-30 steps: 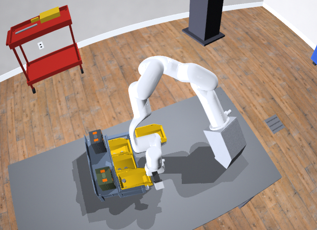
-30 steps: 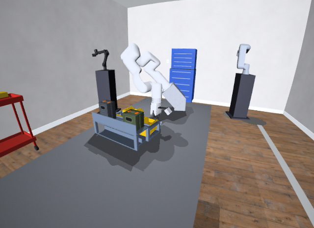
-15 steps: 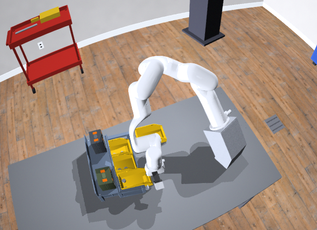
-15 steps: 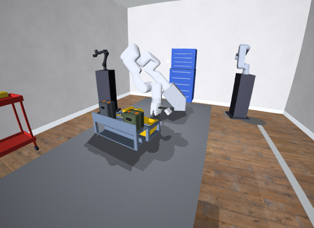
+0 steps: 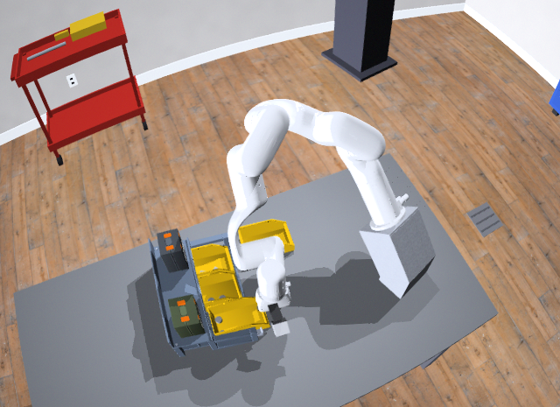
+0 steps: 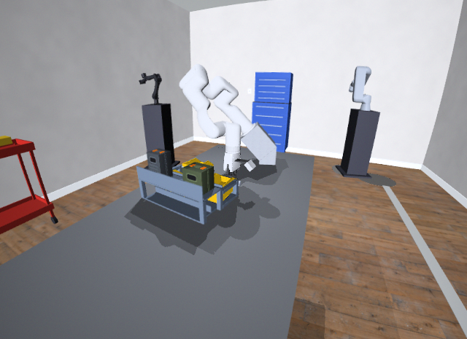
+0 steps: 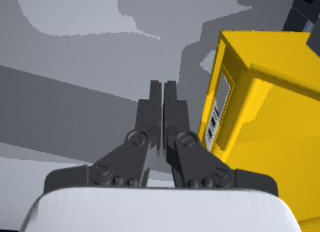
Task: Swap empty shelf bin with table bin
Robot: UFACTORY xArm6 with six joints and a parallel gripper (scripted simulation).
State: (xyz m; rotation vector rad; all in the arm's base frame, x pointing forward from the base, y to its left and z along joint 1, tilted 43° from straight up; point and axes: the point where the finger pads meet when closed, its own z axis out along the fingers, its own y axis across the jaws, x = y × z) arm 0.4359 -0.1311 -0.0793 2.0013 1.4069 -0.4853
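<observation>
Now: the shelf lip 130 mm to the right of my hand, 30 mm below it and 30 mm ahead of it. Also, from my hand: olive box (250 mm ahead, 110 mm above, 100 mm to the right); dark grey box (310 mm to the right, 170 mm ahead, 120 mm above).
</observation>
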